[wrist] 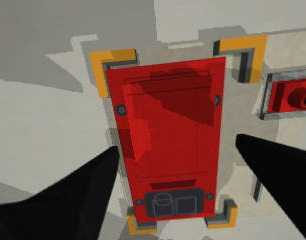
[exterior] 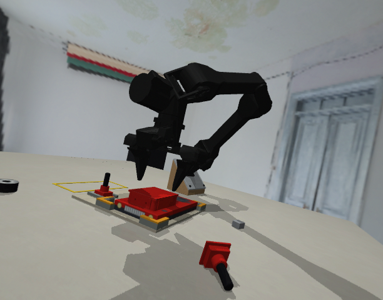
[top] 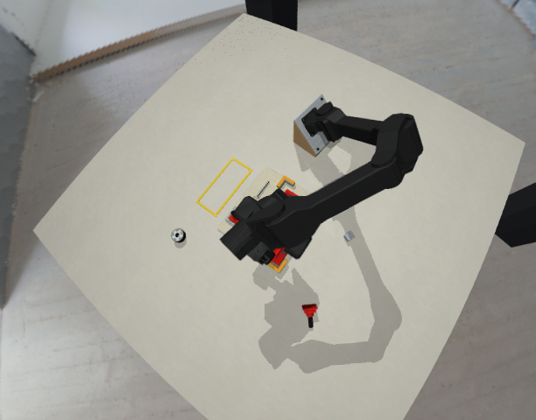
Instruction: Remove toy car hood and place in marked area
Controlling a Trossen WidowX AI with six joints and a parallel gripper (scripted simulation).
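The hood is 2 cm below my gripper tip. Also, from my gripper tip: black wheel 19 cm ahead, 22 cm to the right, 6 cm below.
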